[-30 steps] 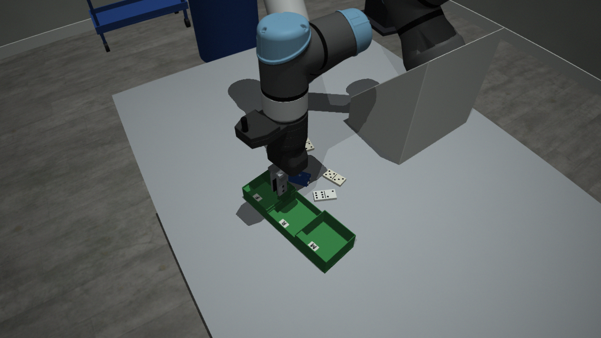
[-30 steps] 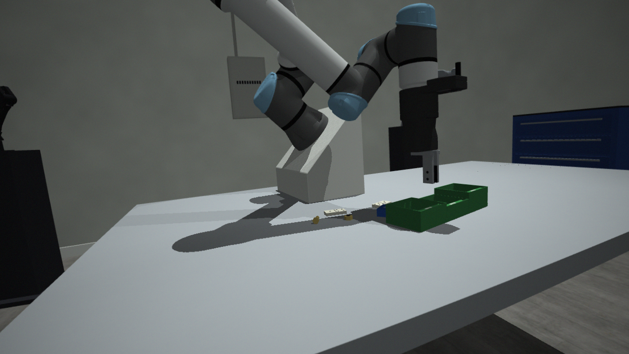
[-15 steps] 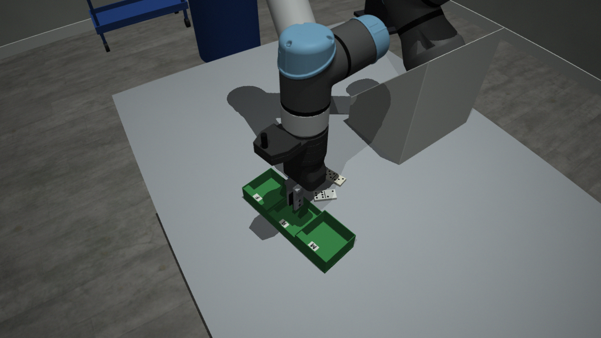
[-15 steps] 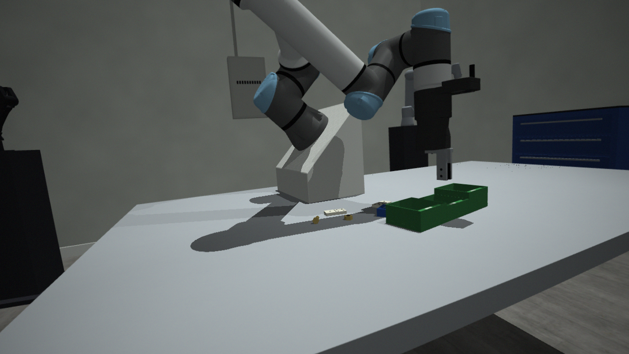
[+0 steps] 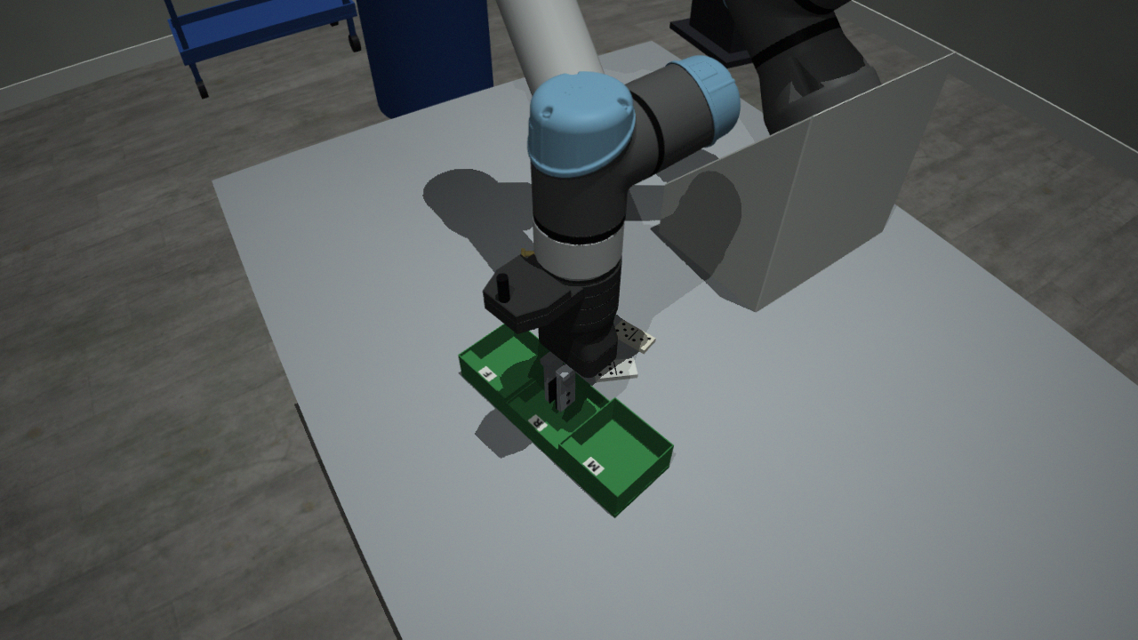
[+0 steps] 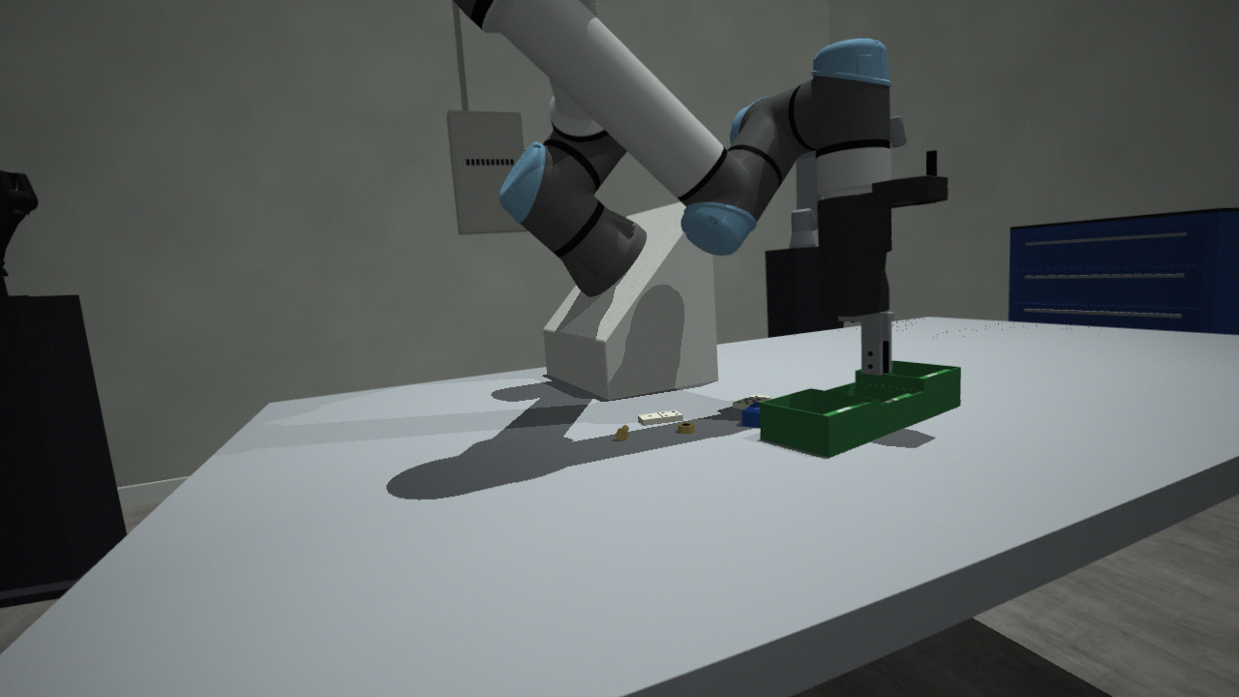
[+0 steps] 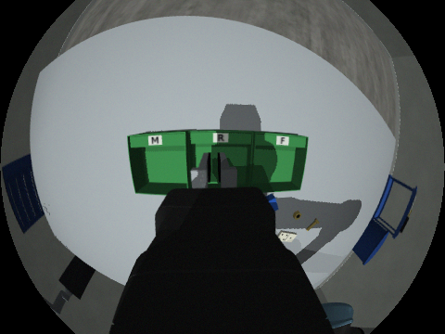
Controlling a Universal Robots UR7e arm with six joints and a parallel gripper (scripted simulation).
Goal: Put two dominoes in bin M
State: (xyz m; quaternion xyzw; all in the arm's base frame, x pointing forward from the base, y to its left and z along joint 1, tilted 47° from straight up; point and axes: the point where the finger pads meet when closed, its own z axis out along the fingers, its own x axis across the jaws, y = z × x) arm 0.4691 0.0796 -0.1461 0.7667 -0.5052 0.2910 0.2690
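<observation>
My gripper is now 10 mm to the left of the green three-part bin and 50 mm above it. Also, from my hand: brass nut: 70 mm behind, 200 mm to the right, 70 mm below; brass bolt: 80 mm behind, 270 mm to the right, 70 mm below; blue battery: 70 mm behind, 100 mm to the right, 60 mm below.
</observation>
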